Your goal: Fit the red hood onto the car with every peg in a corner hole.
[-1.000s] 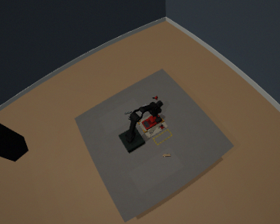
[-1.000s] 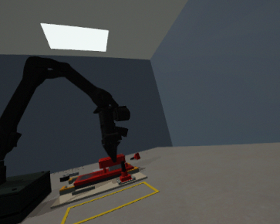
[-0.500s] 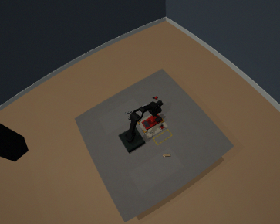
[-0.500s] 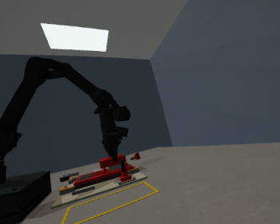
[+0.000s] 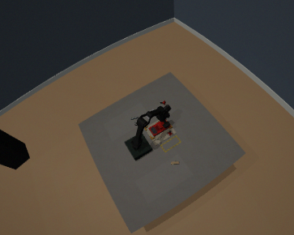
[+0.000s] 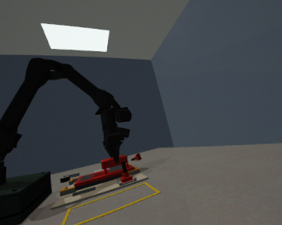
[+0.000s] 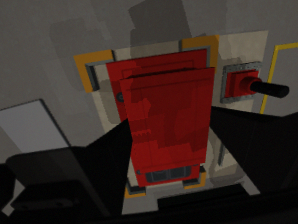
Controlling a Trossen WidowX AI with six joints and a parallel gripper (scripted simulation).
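My gripper tip is now 10 mm below the red hood and 10 mm past it. Also, from my gripper tip: grey engine block (30 mm below); then pale piece (370 mm to the right, 180 mm behind, 40 mm below); then jig (50 mm behind, 40 mm below, 10 mm to the right).
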